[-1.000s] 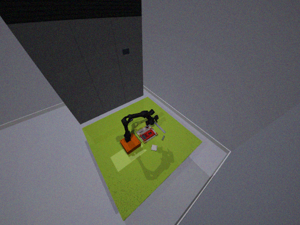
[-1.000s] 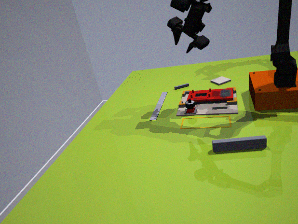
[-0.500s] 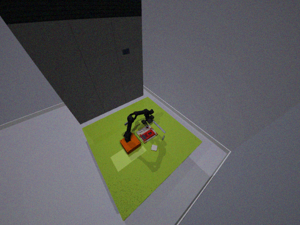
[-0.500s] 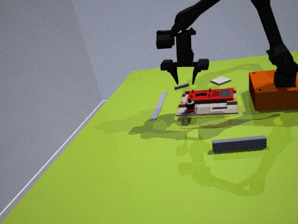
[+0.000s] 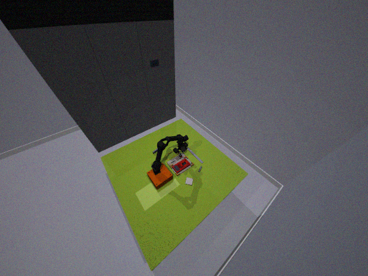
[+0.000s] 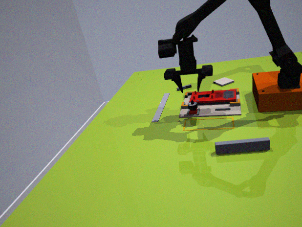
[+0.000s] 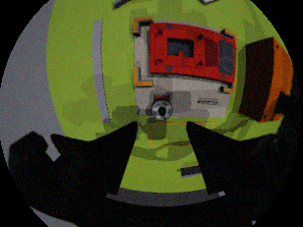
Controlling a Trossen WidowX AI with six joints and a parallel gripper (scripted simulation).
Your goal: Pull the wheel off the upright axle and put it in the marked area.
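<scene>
Now: gripper tip 6 cm above the dark wheel. From my gripper tip the other things lie so: grey board: 10 cm to the right, 9 cm below, 6 cm behind; upright axle: 7 cm below; thin grey strip: 17 cm ahead, 10 cm below, 8 cm to the right.
</scene>
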